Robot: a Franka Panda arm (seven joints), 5 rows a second.
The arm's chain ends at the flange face. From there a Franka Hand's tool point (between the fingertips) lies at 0.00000 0.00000 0.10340 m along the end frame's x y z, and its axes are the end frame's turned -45 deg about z.
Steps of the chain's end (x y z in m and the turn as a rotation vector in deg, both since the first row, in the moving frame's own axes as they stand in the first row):
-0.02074, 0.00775, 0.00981, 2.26, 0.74, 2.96
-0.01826, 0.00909, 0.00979, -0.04, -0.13, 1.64
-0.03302, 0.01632, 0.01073, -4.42, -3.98, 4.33
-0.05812, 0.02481, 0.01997, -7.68, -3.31, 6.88
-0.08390, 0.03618, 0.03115, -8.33, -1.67, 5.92
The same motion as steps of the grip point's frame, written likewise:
-0.01627, -0.01102, 0.00972, 1.07, 2.12, 2.96
-0.01955, -0.00660, 0.00979, 0.06, -0.12, 1.64
-0.04560, -0.01165, 0.01017, -0.31, -5.94, 4.33
-0.07292, -0.01885, 0.01887, -3.09, -7.77, 6.88
-0.09804, -0.02595, 0.03002, -4.71, -7.07, 5.92

